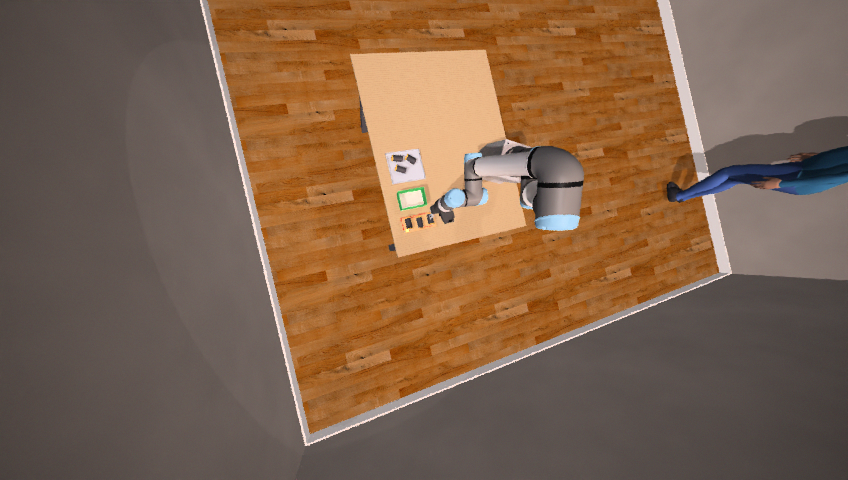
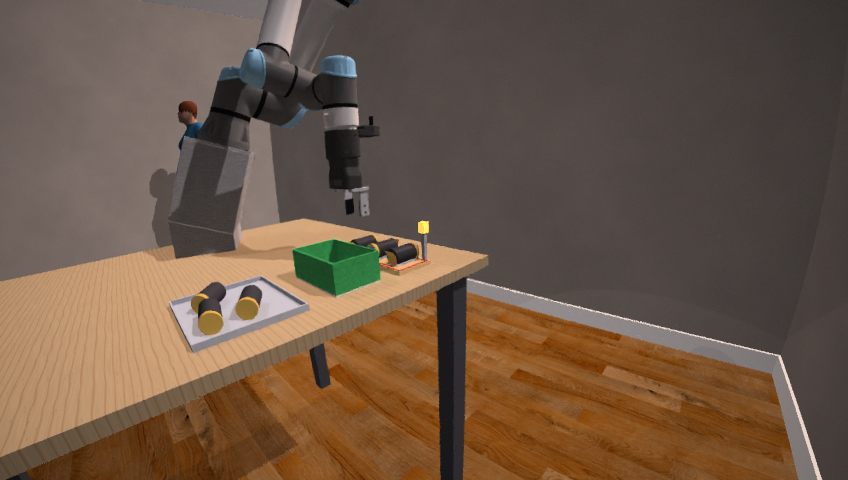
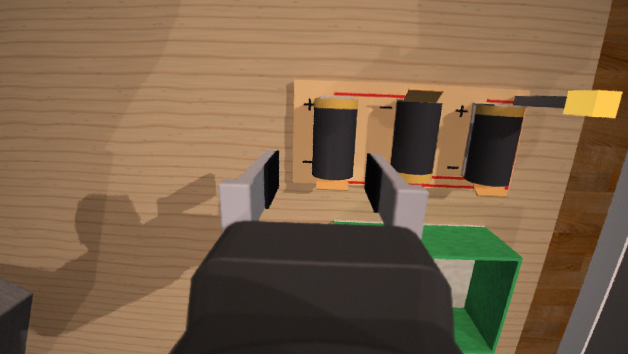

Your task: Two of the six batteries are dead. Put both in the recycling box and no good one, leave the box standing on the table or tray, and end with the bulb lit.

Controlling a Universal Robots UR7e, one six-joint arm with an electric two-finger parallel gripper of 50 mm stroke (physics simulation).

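Where they show: gripper, fingertip midpoint: (image 1: 434, 215) (image 2: 356, 214) (image 3: 322, 170); arm's base, origin of the base link: (image 2: 223, 145).
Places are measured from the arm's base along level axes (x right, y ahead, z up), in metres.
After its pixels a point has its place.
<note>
My gripper (image 2: 357, 208) {x -0.232, y 0.393, z -0.196 m} (image 3: 322, 170) {x -0.232, y 0.393, z -0.196 m} is open and empty, above the inner end of the wooden holder (image 3: 300, 130) {x -0.240, y 0.372, z -0.285 m}. Three black batteries lie in the holder: the inner battery (image 3: 334, 142) {x -0.241, y 0.401, z -0.250 m} shows between the fingertips, then the middle battery (image 3: 416, 137) {x -0.257, y 0.460, z -0.250 m} and the outer battery (image 3: 496, 145) {x -0.264, y 0.522, z -0.251 m} by the bulb. The middle one's gold end faces opposite to the others'. The bulb (image 2: 423, 227) {x -0.298, y 0.556, z -0.213 m} (image 3: 592, 104) {x -0.302, y 0.542, z -0.205 m} is bright yellow and looks lit. The green recycling box (image 1: 426, 198) {x -0.132, y 0.423, z -0.240 m} (image 2: 336, 273) {x -0.091, y 0.583, z -0.253 m} (image 3: 495, 300) {x -0.132, y 0.573, z -0.249 m} stands beside the holder; no battery shows inside. Three more batteries (image 2: 211, 295) {x 0.106, y 0.509, z -0.265 m} (image 2: 210, 315) {x 0.114, y 0.599, z -0.263 m} (image 2: 248, 302) {x 0.057, y 0.584, z -0.264 m} lie on the tray (image 1: 416, 174) {x 0.028, y 0.458, z -0.292 m} (image 2: 276, 302) {x 0.008, y 0.543, z -0.292 m}.
The green box stands between the tray and the holder on the wooden table (image 1: 428, 95) {x 0.513, y 0.349, z -0.295 m} (image 2: 89, 321) {x 0.317, y 0.408, z -0.295 m}. The bulb's post (image 2: 424, 246) {x -0.301, y 0.553, z -0.254 m} rises at the holder's outer end, near the table edge. The arm's grey pedestal (image 2: 208, 202) {x 0.065, y 0.076, z -0.152 m} stands at the far side. A person (image 1: 737, 178) is beyond it.
</note>
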